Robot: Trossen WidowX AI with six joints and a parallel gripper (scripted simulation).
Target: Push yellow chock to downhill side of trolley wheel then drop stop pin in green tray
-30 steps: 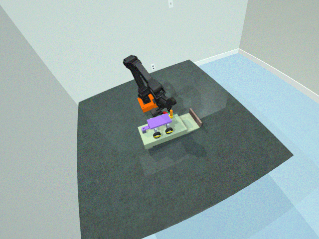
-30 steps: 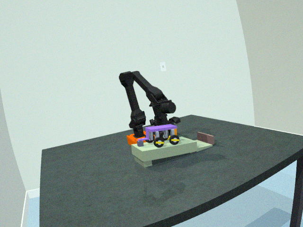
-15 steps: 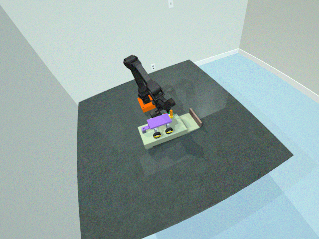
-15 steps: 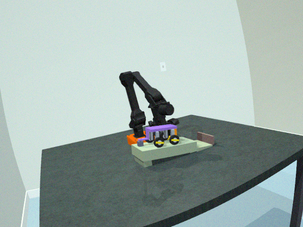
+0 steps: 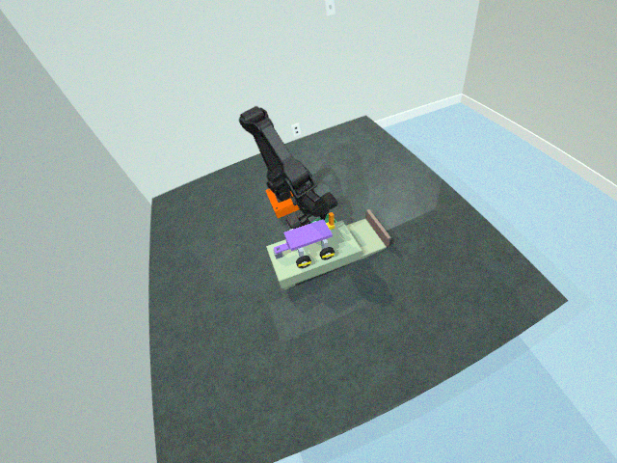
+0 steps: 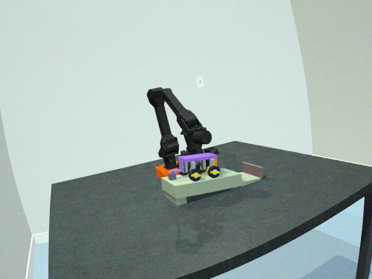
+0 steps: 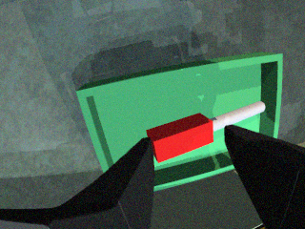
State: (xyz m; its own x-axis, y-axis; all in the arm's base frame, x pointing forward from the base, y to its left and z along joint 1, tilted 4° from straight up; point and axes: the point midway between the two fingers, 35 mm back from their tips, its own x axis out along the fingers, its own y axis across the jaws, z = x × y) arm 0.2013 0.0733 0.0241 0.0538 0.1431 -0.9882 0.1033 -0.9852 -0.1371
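Now: the red-headed stop pin 20 mm to the left of my gripper tip and 10 mm below it. From my gripper tip the other things lie so: green tray (40 mm below, 10 mm to the left); then yellow chock (60 mm ahead, 50 mm above, 10 mm to the left); then pale green ramp (120 mm ahead, 60 mm to the right, 20 mm above).
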